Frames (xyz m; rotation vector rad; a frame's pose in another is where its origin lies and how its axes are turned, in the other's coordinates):
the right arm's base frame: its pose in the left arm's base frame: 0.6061 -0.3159 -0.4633 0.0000 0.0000 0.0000
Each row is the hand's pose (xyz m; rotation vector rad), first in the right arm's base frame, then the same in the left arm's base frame.
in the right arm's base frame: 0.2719 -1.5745 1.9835 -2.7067 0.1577 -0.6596
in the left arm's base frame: 0.8780 -1.8904 1.5202 -2.7067 0.1577 -0.6596
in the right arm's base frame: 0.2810 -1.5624 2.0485 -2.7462 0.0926 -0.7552
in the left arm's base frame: 0.8871 -1.8783 1.5852 -2.7462 0.0926 -0.7552
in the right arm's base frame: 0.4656 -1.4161 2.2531 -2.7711 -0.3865 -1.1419
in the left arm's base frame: 1.0717 -1.7320 1.7898 -2.7711 -0.3865 -1.1419
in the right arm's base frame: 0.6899 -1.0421 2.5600 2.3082 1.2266 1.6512
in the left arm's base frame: 1.2960 -1.3580 2.0967 2.3082 1.2266 1.6512
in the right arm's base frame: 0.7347 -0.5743 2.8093 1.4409 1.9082 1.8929
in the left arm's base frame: 1.3408 -0.8902 2.3460 1.4409 1.9082 1.8929
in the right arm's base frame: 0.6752 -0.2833 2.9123 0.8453 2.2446 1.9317
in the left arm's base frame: 1.2813 -0.5992 2.4490 0.8453 2.2446 1.9317
